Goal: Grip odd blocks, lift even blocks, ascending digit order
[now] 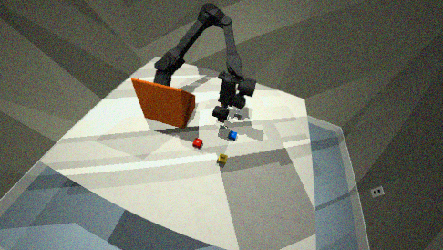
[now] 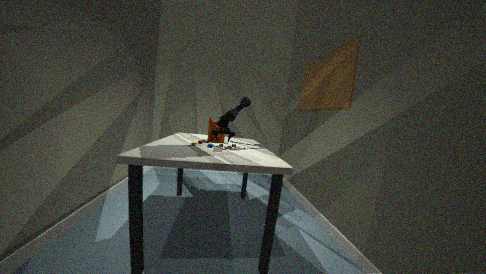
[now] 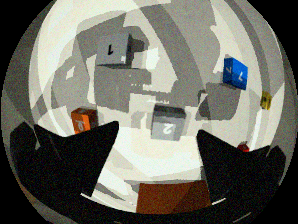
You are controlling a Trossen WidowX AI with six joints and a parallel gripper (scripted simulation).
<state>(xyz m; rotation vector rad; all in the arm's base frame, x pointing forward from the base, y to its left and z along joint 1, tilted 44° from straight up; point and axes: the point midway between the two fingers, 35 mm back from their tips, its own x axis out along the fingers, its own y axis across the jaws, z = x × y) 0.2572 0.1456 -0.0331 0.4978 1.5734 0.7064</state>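
Now: gripper tip 10 mm to the left of the grey block and 10 mm above it. From my gripper tip the other things lie so: white block: 70 mm ahead, 60 mm to the left, 10 mm below; then blue block: 80 mm to the right, 80 mm ahead, 10 mm below; then orange block: 100 mm to the left, 20 mm behind, 10 mm below.
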